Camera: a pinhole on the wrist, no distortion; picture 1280 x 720 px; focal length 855.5 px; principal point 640.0 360.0 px. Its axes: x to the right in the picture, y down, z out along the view. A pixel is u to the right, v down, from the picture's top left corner.
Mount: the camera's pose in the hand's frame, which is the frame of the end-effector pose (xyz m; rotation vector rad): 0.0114 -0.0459 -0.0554 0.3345 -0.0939 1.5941
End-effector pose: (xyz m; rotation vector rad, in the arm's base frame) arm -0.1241 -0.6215 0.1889 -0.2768 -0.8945 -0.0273
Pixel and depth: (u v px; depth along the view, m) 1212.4 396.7 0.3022
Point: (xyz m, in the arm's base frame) -0.3093 -0.4799 0.3772
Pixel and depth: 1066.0 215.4 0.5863
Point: -0.4238 -0.3794 0.6567
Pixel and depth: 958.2 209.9 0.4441
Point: -0.3338 -0.5072 0.5458
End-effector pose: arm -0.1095 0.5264 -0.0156 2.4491 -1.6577 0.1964
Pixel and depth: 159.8 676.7 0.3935
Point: 0.2125 0.6611 -0.3304
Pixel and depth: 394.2 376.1 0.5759
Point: 0.2617 0.4739 -0.4611
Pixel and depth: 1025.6 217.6 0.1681
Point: -0.0700 0.4477 -0.1215
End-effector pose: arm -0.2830 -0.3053 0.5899 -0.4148 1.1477 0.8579
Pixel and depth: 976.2 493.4 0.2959
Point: -0.1063 -0.1298 0.6804
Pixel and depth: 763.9 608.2 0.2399
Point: -0.1054 -0.2312 0.6723
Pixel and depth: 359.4 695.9 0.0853
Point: -0.1949 -0.3532 0.5934
